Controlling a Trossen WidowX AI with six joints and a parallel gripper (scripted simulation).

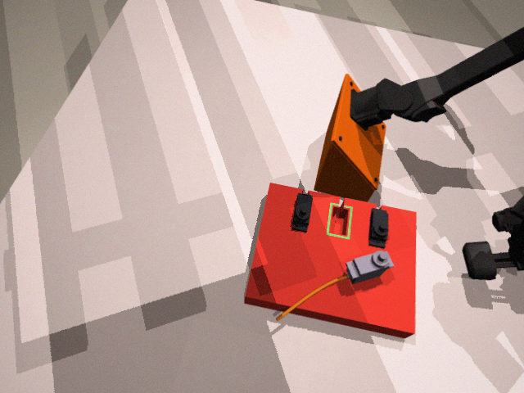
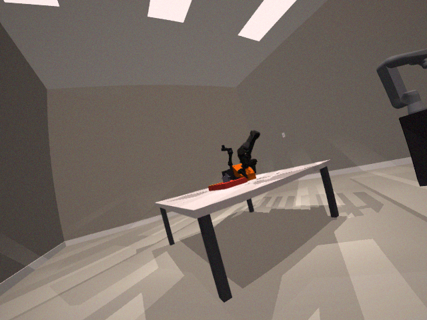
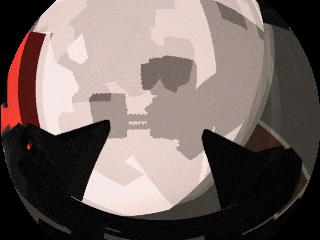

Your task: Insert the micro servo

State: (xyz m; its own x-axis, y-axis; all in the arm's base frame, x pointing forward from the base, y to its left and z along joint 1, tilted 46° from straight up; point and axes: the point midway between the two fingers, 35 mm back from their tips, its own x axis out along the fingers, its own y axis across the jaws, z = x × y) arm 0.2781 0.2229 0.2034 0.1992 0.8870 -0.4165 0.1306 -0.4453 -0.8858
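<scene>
Now: gripper tip 30 mm short of the red deck, 340 mm to the left of it and 30 mm above it.
</scene>
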